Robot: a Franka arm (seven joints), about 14 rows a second.
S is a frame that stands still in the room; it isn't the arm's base.
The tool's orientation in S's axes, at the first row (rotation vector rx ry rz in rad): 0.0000 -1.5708 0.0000
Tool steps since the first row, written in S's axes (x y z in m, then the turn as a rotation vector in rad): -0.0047 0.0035 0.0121 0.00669 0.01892 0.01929; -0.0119 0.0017 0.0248 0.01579 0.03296 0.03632; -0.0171 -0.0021 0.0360 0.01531 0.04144 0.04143; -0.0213 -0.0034 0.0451 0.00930 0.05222 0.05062
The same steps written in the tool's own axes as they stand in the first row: 0.0121 0.0035 0.0047 0.01929 0.01892 -0.00669; 0.0248 0.0017 0.0119 0.03632 0.03296 -0.01579; 0.0360 -0.0021 0.0171 0.04143 0.04144 -0.01531; 0.0451 -0.0034 0.0213 0.05062 0.05222 -0.00930
